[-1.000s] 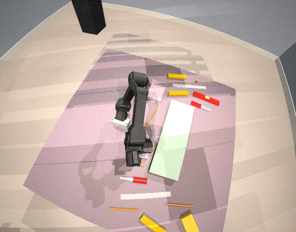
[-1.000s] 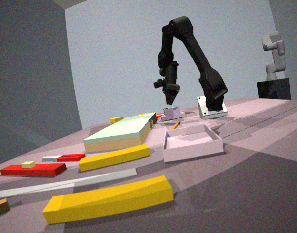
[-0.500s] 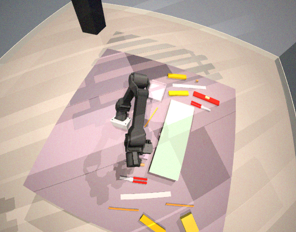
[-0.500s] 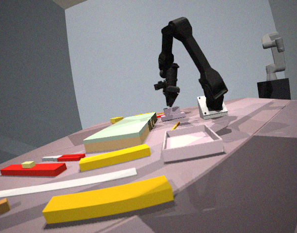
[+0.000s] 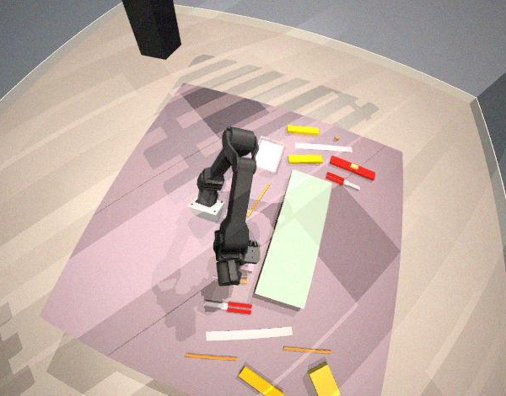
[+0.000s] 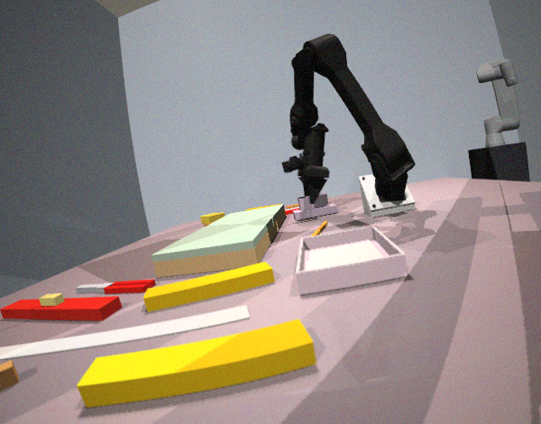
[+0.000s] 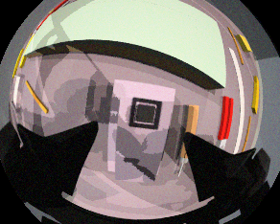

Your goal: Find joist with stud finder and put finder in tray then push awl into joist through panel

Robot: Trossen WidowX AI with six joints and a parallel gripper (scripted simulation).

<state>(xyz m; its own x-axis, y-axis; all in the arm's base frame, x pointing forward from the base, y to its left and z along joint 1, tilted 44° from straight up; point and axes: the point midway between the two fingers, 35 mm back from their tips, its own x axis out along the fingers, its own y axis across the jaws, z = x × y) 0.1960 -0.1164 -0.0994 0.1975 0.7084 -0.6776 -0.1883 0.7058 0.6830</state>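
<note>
The stud finder lies right at my gripper tip. From my gripper tip the other things lie so: red level: 58 cm to the left, 35 cm ahead, 3 cm below; then tray: 47 cm to the left, 6 cm behind, 3 cm below; then awl: 8 cm to the right, 3 cm below, 2 cm behind.
</note>
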